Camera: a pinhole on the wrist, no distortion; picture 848 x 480 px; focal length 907.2 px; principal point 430.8 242.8 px. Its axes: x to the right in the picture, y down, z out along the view. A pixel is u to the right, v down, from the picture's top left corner.
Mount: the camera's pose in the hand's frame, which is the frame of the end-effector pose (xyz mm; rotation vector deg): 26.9 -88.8 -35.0 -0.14 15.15 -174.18
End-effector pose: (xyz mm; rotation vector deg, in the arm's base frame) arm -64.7 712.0 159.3 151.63 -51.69 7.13
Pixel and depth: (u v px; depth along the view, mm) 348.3 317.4 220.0
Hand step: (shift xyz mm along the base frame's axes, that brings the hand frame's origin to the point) 121.9 14.6 -199.4
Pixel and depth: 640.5 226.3 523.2
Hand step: 25.5 18.8 -520.7
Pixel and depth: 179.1 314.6 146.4
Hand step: 126.4 12.7 -122.8
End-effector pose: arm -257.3 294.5 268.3 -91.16 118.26 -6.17
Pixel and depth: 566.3 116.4 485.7
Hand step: 310.9 122.1 -331.7
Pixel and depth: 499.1 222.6 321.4
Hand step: 248.3 23.3 -192.7
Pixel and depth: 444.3 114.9 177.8
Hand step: 144.3 -14.7 -97.1
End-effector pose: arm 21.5 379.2 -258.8 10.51 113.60 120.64
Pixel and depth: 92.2 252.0 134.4
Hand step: -40.6 119.6 -107.2
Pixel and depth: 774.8 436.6 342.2
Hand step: 183.7 265.3 -202.9
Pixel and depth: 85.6 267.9 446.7
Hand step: -76.0 449.8 -148.6
